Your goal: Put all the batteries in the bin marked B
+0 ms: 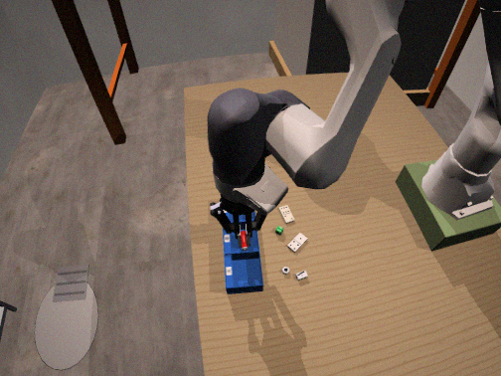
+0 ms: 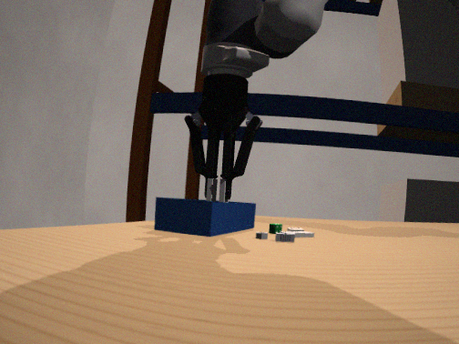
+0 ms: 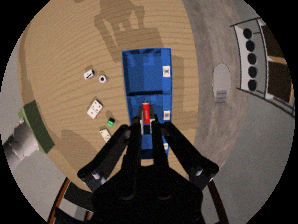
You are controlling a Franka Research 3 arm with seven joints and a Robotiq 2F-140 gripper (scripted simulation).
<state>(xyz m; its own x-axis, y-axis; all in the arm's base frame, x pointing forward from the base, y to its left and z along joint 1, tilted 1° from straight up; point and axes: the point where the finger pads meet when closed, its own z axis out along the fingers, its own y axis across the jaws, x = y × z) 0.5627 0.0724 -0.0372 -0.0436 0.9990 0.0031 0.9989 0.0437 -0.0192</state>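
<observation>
My hand is 3 cm above the red battery. Also, from my hand: blue bin 1 cm ahead, 3 cm below; grey ring 10 cm behind, 8 cm to the left, 5 cm below; green cube 9 cm behind, 3 cm to the right, 4 cm below.
</observation>
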